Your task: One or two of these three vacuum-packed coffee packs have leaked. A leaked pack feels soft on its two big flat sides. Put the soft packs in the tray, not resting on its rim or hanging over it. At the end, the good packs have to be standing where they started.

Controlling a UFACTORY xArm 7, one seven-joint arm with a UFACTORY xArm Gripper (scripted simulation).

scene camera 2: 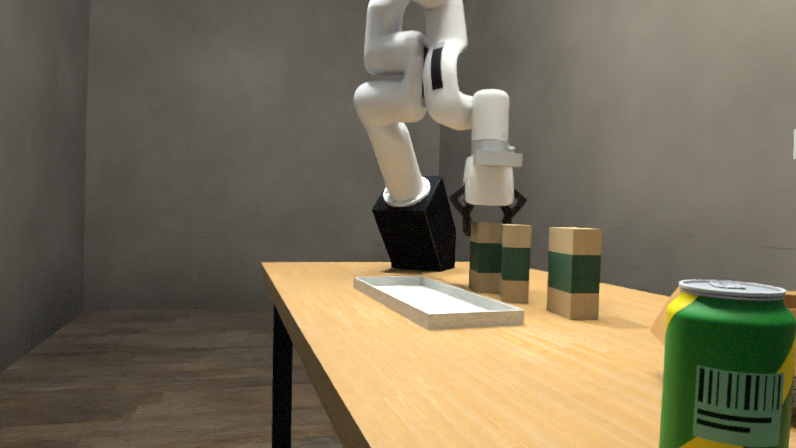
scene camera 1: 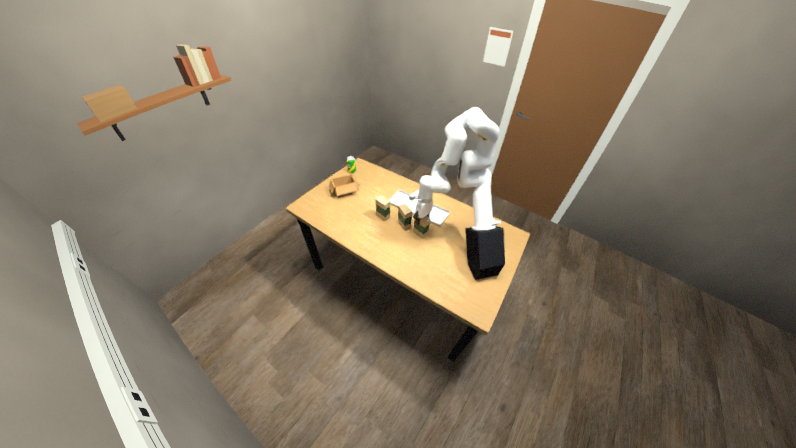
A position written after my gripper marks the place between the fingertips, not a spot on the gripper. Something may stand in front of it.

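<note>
My gripper [scene camera 2: 486, 236], in sight. Tray [scene camera 2: 433, 305], seen.
</note>
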